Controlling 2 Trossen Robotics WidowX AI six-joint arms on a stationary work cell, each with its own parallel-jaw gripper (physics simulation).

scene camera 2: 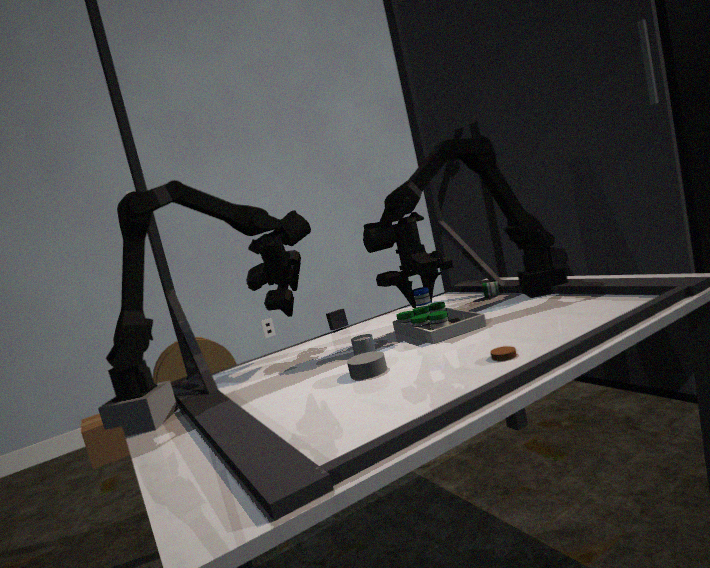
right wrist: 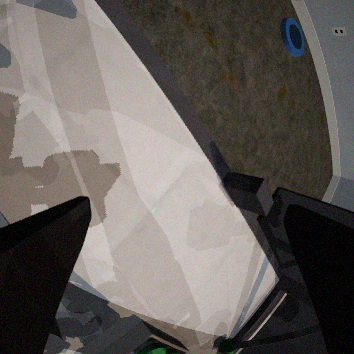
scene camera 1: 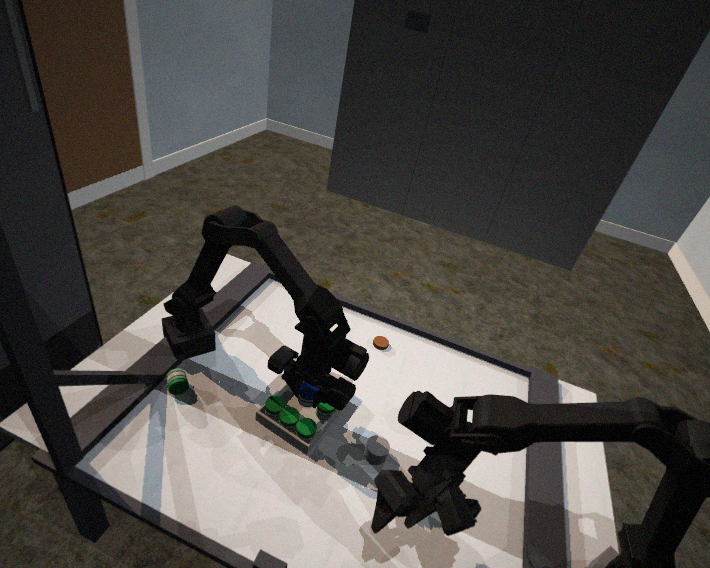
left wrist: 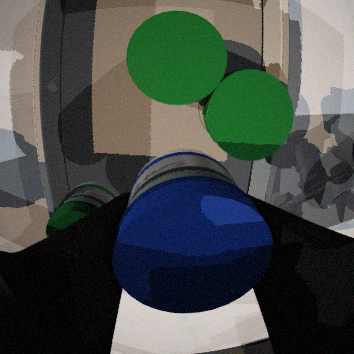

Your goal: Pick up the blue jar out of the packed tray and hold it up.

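Where they show: left gripper, fingertip midpoint: [scene camera 2: 422, 305] [scene camera 1: 306, 401] [left wrist: 182, 202]; right gripper, fingertip midpoint: [scene camera 2: 292, 303] [right wrist: 191, 211] [scene camera 1: 390, 528]; left arm's base, link origin: [scene camera 2: 540, 269] [scene camera 1: 188, 325]; right arm's base, link origin: [scene camera 2: 135, 393].
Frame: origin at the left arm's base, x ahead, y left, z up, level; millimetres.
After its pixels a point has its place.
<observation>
The blue jar [scene camera 1: 308, 390] @(y 153, x 332, z 41 mm) [scene camera 2: 421, 296] @(y 178, x 328, z 26 mm) [left wrist: 192, 245] @(y 164, x 325, z 41 mm) has a blue lid and a pale body. It is gripped between the fingers of my left gripper [scene camera 1: 309, 398] @(y 155, x 330, z 0 mm) [scene camera 2: 421, 300] @(y 155, x 330, z 0 mm), raised above the green-lidded jars and slightly tilted in the left wrist view. The grey tray [scene camera 1: 287, 432] @(y 95, x 362, z -33 mm) [scene camera 2: 458, 331] @(y 269, x 266, z -51 mm) is below it and holds several green-lidded jars, such as one [scene camera 1: 306, 427] @(y 129, x 379, z -15 mm) at the front corner and one [scene camera 2: 437, 316] @(y 228, x 303, z -18 mm) near the tray's front wall. The fingers hide the jar's sides. My right gripper [scene camera 1: 392, 524] @(y 125, x 650, z 69 mm) [right wrist: 191, 211] @(y 125, x 650, z 69 mm) is open and empty, away from the tray.
Another green jar [scene camera 1: 177, 382] @(y -68, x 148, z -20 mm) [scene camera 2: 490, 288] @(y -45, x 132, z -32 mm) is near the left arm's base. A short grey cylinder [scene camera 2: 367, 366] @(y 441, x 458, z -37 mm) and a slimmer one [scene camera 2: 362, 343] @(y 275, x 479, z -33 mm) stand beside the tray. An orange disc [scene camera 1: 380, 341] @(y 465, x 209, z -48 mm) [scene camera 2: 503, 353] @(y 486, x 212, z -48 mm) lies on the table. Dark frame bars edge the table.
</observation>
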